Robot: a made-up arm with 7 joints. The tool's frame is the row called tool.
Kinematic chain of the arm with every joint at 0, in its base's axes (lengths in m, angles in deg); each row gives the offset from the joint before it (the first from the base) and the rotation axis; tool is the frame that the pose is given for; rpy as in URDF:
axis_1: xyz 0 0 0.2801 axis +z
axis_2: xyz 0 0 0 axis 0 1 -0.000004
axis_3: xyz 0 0 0.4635 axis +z
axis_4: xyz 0.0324 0 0 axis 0 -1 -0.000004
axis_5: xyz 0.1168 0 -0.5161 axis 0 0.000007 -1
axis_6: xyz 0 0 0 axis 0 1 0.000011
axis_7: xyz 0.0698 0 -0.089 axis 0 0.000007 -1
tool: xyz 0 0 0 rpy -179.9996 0 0
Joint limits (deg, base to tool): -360..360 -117.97..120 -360..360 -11..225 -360..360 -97..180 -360..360
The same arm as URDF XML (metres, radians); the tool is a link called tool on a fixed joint. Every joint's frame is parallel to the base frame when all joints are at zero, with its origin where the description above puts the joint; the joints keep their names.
<robot name="arm">
  <link name="base_link"/>
  <link name="link1"/>
  <link name="link2"/>
  <link name="link3"/>
  <link name="link4"/>
  <link name="link5"/>
  <link name="link6"/>
  <link name="link7"/>
  <link name="tool"/>
  <joint name="axis_1" type="revolute">
    <parent link="base_link"/>
    <child link="link1"/>
    <origin xyz="0 0 0.2801"/>
    <axis xyz="0 0 1"/>
    <limit lower="-6.2832" upper="6.2832"/>
  </joint>
  <joint name="axis_2" type="revolute">
    <parent link="link1"/>
    <child link="link2"/>
    <origin xyz="0 0 0"/>
    <axis xyz="0 1 0"/>
    <limit lower="-2.059" upper="2.0944"/>
  </joint>
  <joint name="axis_3" type="revolute">
    <parent link="link2"/>
    <child link="link3"/>
    <origin xyz="0 0 0.4635"/>
    <axis xyz="0 0 1"/>
    <limit lower="-6.2832" upper="6.2832"/>
  </joint>
  <joint name="axis_4" type="revolute">
    <parent link="link3"/>
    <child link="link4"/>
    <origin xyz="0.0324 0 0"/>
    <axis xyz="0 -1 0"/>
    <limit lower="-0.192" upper="3.927"/>
  </joint>
  <joint name="axis_5" type="revolute">
    <parent link="link4"/>
    <child link="link5"/>
    <origin xyz="0.1168 0 -0.5161"/>
    <axis xyz="0 0 -1"/>
    <limit lower="-6.2832" upper="6.2832"/>
  </joint>
  <joint name="axis_6" type="revolute">
    <parent link="link5"/>
    <child link="link6"/>
    <origin xyz="0 0 0"/>
    <axis xyz="0 1 0"/>
    <limit lower="-1.693" upper="3.1416"/>
  </joint>
  <joint name="axis_7" type="revolute">
    <parent link="link6"/>
    <child link="link7"/>
    <origin xyz="0.0698 0 -0.089"/>
    <axis xyz="0 0 -1"/>
    <limit lower="-6.2832" upper="6.2832"/>
  </joint>
  <joint name="tool_joint" type="fixed">
    <parent link="link7"/>
    <child link="tool"/>
    <origin xyz="0 0 0" rpy="-3.1416 0 0"/>
  </joint>
</robot>

